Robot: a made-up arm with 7 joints. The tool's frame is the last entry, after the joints. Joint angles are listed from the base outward. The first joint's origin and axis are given. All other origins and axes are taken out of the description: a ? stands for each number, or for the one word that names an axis. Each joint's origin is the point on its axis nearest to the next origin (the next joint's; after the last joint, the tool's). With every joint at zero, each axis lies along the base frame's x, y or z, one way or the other. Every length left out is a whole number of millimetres.
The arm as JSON. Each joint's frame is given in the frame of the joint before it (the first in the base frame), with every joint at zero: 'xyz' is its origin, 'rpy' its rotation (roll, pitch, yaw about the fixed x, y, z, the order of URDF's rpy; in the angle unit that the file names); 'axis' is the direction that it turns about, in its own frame. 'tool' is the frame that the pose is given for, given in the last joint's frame.
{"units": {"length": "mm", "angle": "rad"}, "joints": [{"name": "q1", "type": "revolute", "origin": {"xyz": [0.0, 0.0, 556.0], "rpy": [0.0, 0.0, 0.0]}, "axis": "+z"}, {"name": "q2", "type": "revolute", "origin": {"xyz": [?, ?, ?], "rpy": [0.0, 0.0, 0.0]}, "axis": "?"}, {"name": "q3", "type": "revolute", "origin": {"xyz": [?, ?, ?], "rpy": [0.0, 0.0, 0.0]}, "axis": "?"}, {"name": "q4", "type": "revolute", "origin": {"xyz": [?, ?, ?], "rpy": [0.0, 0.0, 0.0]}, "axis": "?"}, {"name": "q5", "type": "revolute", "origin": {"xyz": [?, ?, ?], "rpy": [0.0, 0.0, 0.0]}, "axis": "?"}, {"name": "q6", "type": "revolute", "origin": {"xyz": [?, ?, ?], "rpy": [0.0, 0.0, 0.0]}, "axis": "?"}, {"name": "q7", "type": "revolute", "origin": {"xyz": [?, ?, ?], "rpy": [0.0, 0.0, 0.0]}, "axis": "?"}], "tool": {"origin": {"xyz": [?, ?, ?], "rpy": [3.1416, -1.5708, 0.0]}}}
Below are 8 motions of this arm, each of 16 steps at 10 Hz.
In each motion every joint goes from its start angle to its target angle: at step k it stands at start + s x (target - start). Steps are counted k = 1, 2, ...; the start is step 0. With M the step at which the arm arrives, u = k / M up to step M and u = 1 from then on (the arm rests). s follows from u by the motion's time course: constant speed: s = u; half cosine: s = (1 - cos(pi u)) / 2; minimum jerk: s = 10 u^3 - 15 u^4 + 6 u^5.
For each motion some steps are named. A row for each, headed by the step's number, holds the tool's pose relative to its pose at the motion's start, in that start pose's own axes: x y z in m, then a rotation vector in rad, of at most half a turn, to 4 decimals.
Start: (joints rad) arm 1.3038 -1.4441 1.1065 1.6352 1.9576 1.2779 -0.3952
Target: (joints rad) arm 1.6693 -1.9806 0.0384 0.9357 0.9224 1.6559 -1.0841
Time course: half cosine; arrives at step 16
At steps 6, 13, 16:
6: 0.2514 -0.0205 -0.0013 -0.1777 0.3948 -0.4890
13: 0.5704 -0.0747 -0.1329 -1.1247 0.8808 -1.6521
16: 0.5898 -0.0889 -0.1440 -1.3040 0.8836 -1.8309

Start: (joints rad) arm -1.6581 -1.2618 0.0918 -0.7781 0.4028 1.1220 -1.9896
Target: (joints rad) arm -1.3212 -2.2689 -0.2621 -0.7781 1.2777 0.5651 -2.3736
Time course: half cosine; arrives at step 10
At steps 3, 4, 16:
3: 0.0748 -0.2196 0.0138 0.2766 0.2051 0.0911
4: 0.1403 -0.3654 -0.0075 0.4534 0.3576 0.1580
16: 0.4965 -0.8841 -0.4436 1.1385 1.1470 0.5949

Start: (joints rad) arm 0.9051 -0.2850 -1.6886 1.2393 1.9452 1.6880 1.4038
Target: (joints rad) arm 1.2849 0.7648 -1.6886 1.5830 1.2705 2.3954 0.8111
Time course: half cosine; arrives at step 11
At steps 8, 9, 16:
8: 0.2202 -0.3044 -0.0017 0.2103 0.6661 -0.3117
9: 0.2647 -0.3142 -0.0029 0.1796 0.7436 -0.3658
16: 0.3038 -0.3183 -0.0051 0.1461 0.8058 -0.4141

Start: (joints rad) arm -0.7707 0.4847 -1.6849 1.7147 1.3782 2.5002 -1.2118
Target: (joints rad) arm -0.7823 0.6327 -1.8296 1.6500 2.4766 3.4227 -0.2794
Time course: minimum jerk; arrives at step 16
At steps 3, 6, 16:
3: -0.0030 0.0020 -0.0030 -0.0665 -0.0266 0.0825
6: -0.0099 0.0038 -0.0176 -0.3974 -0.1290 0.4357
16: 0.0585 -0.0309 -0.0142 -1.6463 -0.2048 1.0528

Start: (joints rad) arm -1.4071 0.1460 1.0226 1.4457 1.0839 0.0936 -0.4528
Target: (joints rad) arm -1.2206 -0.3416 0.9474 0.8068 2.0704 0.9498 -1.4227
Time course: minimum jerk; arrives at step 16
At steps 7, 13, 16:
7: 0.0646 0.0207 -0.0957 0.2399 0.6315 -0.3586
13: 0.1171 0.1075 -0.2082 0.2400 1.5428 -0.3985
16: 0.1199 0.1167 -0.2151 0.2233 1.6067 -0.3733

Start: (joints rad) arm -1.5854 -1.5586 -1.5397 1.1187 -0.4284 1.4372 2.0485
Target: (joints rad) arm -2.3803 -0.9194 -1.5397 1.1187 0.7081 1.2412 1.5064
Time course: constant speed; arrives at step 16
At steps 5, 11, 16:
5: 0.2243 0.2269 0.1472 -0.3111 0.0918 0.3608
11: 0.4575 0.5798 0.1760 -0.6097 0.2609 0.7890
16: 0.6034 0.8682 0.0684 -0.7479 0.4568 1.1335

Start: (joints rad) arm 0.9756 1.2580 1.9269 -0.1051 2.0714 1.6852 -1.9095
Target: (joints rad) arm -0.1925 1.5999 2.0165 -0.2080 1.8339 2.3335 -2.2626
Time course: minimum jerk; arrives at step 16
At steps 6, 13, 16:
6: -0.2887 0.0936 -0.0718 -0.2170 -0.3320 -0.2729
13: -0.7586 0.3577 -0.5769 -0.6168 -1.1908 -0.9751
16: -0.7744 0.3730 -0.6256 -0.6376 -1.2557 -1.0260

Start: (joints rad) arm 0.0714 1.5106 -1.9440 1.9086 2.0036 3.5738 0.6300
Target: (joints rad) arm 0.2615 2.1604 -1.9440 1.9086 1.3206 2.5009 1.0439
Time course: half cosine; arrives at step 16
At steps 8, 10, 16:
8: -0.1396 0.0918 0.1339 -0.2828 -0.4937 -0.0044
10: -0.1913 0.1424 0.1836 -0.4469 -0.6488 -0.0273
16: -0.2644 0.2422 0.2588 -0.7674 -0.8428 -0.0863

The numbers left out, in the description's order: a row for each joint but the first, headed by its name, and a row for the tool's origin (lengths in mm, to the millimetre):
q2: xyz 0.0 -96.0 0.0, axis -y
q3: xyz 0.0 0.0 569.0, axis +z
q4: xyz 29.0 72.0 0.0, axis +y
q5: xyz -23.0 0.0 419.0, axis +z
q6: xyz 0.0 -92.0 0.0, axis -y
q7: xyz 13.0 0.0 93.0, axis +x
tool: xyz 0.0 0.0 0.0

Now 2 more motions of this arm.
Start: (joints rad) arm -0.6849 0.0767 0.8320 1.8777 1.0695 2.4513 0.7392
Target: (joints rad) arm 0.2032 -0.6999 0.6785 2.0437 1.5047 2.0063 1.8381
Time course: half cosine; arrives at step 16
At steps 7, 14, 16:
7: -0.0689 0.1630 0.0377 -0.6778 -0.1216 0.5137
14: -0.1855 0.3956 -0.0945 -1.5884 0.2858 0.7677
16: -0.1897 0.4092 -0.1100 -1.6341 0.3387 0.7609

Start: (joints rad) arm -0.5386 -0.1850 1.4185 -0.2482 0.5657 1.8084 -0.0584
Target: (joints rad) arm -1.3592 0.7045 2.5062 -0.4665 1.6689 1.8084 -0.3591
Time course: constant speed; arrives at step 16
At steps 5, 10, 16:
5: -0.1234 -0.2408 -0.0558 0.1187 -0.0966 0.4442
10: -0.3219 -0.4126 -0.2183 0.0911 -0.3610 0.8288
16: -0.5693 -0.4625 -0.5236 -0.2170 -0.7255 1.1521

